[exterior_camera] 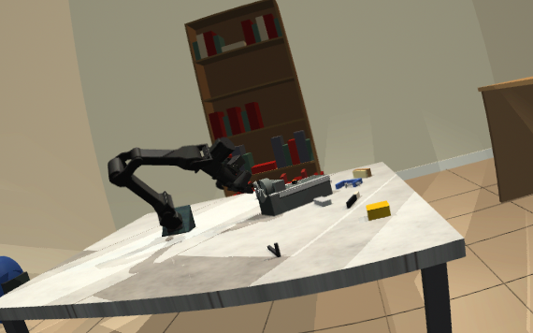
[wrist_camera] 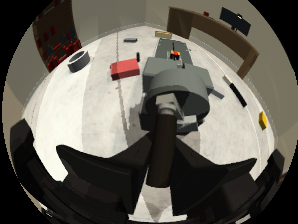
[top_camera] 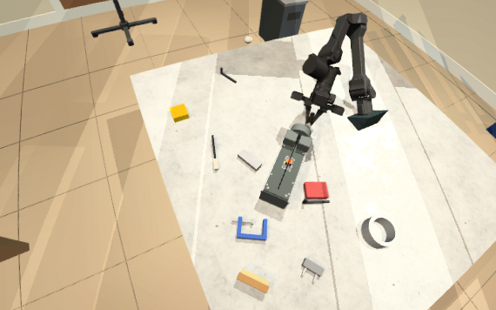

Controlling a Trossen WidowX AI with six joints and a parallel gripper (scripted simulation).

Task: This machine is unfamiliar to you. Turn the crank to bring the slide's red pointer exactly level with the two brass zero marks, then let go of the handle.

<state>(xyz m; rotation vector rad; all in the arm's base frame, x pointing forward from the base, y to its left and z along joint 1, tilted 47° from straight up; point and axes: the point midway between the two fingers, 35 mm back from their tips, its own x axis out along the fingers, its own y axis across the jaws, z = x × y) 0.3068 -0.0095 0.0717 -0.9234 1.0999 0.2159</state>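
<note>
My gripper tip is now 10 mm past the crank handle, 10 mm to the left of it and 20 mm below it. Round my gripper tip: grey block: 230 mm ahead, 20 mm to the right, 80 mm below; then red pointer: 150 mm ahead, 80 mm to the left, 10 mm below; then red block: 90 mm ahead, 190 mm to the left, 80 mm below.
</note>
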